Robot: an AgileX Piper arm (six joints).
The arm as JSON. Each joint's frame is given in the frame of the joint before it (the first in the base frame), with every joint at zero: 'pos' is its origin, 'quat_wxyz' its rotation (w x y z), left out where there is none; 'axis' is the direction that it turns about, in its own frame. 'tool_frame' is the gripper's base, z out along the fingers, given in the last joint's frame.
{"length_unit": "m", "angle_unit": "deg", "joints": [
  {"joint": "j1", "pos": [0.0, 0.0, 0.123], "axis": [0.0, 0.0, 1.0]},
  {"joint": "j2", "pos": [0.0, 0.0, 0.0], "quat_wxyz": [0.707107, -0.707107, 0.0, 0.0], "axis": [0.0, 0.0, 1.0]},
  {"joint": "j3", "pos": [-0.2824, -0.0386, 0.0], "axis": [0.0, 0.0, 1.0]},
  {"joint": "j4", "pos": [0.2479, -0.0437, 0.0], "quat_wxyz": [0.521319, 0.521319, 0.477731, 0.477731], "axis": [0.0, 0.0, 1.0]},
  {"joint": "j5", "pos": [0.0, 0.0, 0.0], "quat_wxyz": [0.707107, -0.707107, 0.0, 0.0], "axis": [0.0, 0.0, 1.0]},
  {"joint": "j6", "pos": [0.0, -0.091, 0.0], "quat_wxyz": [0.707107, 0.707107, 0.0, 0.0], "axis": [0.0, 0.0, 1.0]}
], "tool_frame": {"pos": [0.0, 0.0, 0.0]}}
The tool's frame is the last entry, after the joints.
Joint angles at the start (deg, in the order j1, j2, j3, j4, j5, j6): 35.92 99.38 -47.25 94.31 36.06 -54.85
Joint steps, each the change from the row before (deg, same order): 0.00 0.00 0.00 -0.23 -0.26 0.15; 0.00 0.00 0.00 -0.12 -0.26 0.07; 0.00 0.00 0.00 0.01 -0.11 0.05; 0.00 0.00 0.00 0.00 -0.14 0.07; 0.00 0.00 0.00 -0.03 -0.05 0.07; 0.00 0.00 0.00 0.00 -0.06 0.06; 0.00 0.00 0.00 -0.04 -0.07 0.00; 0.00 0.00 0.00 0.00 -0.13 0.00; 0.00 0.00 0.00 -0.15 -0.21 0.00; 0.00 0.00 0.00 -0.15 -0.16 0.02; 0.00 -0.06 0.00 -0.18 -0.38 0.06; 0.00 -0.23 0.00 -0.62 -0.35 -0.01; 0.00 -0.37 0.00 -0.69 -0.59 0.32; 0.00 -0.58 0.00 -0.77 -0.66 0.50; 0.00 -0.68 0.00 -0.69 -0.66 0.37; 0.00 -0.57 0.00 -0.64 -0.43 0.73
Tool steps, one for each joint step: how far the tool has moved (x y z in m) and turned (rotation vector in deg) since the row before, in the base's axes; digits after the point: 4 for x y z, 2 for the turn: 0.0002 -0.0003 -0.0003 -0.27 -0.07 -0.09; 0.0002 -0.0002 -0.0003 -0.22 -0.09 -0.13; 0.0001 -0.0001 -0.0001 -0.06 0.00 -0.11; 0.0002 -0.0001 -0.0001 -0.08 0.00 -0.13; 0.0000 0.0000 -0.0001 -0.04 0.03 -0.05; 0.0001 0.0000 0.0000 -0.03 0.03 -0.08; 0.0001 -0.0001 -0.0001 -0.07 -0.04 -0.02; 0.0002 -0.0001 -0.0001 -0.08 -0.05 -0.09; 0.0002 -0.0002 -0.0002 -0.22 -0.14 -0.03; 0.0001 -0.0002 -0.0002 -0.18 -0.10 -0.01; 0.0003 -0.0004 0.0000 -0.29 -0.22 -0.16; -0.0001 -0.0006 0.0007 -0.43 -0.58 0.22; 0.0001 -0.0009 0.0013 -0.48 -0.55 -0.09; 0.0000 -0.0011 0.0024 -0.41 -0.65 -0.20; -0.0001 -0.0011 0.0030 -0.32 -0.81 -0.19; -0.0002 -0.0009 0.0026 -0.15 -0.33 -0.29
